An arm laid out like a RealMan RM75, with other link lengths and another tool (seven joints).
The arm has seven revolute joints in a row. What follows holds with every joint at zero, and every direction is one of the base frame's. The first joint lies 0.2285 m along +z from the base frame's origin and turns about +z. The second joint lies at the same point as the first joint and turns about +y. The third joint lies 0.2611 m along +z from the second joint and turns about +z. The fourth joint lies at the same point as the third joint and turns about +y. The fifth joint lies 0.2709 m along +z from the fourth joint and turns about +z. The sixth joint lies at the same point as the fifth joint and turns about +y. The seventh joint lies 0.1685 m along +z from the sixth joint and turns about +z. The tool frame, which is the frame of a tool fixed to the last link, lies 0.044 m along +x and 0.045 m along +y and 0.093 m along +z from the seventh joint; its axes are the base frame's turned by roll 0, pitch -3.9 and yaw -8.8 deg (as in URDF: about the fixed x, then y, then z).
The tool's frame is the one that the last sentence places.
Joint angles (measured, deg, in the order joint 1, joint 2, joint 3, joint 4, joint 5, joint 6, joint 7), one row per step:
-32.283 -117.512 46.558 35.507 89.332 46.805 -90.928
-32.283 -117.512 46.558 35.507 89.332 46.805 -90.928
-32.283 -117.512 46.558 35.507 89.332 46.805 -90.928
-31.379 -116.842 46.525 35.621 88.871 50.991 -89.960
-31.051 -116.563 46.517 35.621 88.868 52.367 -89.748
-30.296 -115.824 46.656 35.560 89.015 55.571 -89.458
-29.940 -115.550 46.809 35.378 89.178 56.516 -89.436
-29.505 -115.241 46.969 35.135 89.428 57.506 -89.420
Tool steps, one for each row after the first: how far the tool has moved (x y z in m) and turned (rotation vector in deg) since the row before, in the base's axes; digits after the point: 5 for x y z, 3 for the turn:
0.00000 0.00000 0.00000 0.000 0.000 0.000
0.00000 0.00000 0.00000 0.000 0.000 0.000
0.00560 -0.01193 0.00144 -1.360 -0.445 -2.857
0.00090 -0.00429 0.00044 -0.533 -0.078 -0.840
0.00162 -0.01048 0.00034 -1.486 -0.115 -1.884
-0.00166 -0.00419 -0.00122 -0.685 0.034 -0.324
-0.00276 -0.00488 -0.00160 -0.790 0.082 -0.233

